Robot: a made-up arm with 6 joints.
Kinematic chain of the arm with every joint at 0, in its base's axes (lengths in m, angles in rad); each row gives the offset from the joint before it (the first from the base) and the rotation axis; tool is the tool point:
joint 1: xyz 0 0 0.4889 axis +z
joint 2: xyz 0.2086 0 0 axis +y
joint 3: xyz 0 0 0.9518 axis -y
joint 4: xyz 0 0 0.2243 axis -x
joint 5: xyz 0.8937 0 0 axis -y
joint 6: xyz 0.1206 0 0 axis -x
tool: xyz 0 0 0
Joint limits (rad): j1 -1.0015..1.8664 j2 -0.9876..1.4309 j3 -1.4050..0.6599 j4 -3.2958..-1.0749 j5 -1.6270..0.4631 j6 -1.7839..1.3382
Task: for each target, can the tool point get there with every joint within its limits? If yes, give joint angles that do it. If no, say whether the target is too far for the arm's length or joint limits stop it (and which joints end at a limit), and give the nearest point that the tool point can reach.
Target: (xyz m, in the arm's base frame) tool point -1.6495 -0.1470 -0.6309
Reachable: no: joint limits stop it (at a limit: joint 1, joint 2) | nearest point -0.2919 0.5680 -0.1854 | short by 1.598 m
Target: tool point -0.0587 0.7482 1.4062
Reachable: yes | joints 1.5077 -0.4784 -0.6273 -1.4906 -1.0752 -0.3209
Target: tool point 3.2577 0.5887 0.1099
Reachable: no: too far | nearest point 2.0526 0.3709 0.2595 | short by 1.234 m
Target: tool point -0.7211 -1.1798 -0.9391
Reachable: no: joint limits stop it (at a limit: joint 1, joint 2, joint 5) | nearest point 0.3925 -0.7125 -0.3485 | short by 1.344 m
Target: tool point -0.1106 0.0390 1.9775
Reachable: yes | joints 1.6124 -0.7927 -0.0517 -1.8805 -1.2455 0.3895
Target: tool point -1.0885 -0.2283 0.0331
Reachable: no: joint limits stop it (at a limit: joint 1, joint 2, joint 3) | nearest point -0.2102 0.2895 0.1276 | short by 1.024 m
